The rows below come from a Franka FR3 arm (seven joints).
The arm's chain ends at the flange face. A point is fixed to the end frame.
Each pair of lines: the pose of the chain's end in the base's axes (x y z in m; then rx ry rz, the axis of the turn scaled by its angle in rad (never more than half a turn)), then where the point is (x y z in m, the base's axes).
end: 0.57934 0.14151 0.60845 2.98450 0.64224 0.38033
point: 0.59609 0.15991 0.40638
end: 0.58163 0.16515 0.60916 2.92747 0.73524 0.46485
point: 0.60951 0.18128 0.40813
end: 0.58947 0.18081 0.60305 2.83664 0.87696 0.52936
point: 0.62700 0.19180 0.40324
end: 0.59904 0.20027 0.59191 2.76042 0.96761 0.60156
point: 0.64754 0.20899 0.39436
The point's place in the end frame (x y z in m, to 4 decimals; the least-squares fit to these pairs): -0.0233 -0.0333 0.1995
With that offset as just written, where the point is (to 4 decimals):
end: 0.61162 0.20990 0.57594 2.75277 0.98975 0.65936
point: 0.6661 0.2236 0.3802
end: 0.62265 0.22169 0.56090 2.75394 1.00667 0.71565
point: 0.6821 0.2416 0.3672
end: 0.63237 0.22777 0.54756 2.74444 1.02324 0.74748
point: 0.6951 0.2501 0.3551
